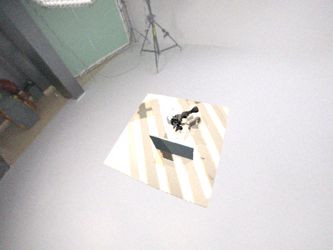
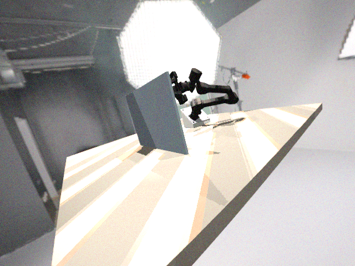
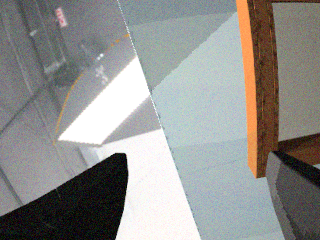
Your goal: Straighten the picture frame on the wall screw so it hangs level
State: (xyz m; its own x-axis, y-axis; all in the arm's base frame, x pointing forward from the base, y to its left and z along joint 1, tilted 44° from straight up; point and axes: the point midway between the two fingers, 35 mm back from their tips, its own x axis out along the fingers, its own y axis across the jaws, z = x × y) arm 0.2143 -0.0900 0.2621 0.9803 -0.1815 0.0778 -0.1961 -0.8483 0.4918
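The picture frame is 130 mm ahead of my gripper tip, 110 mm below it and 10 mm to the left of it. The rest, counted from my gripper tip: wall panel (140 mm ahead, 120 mm below).
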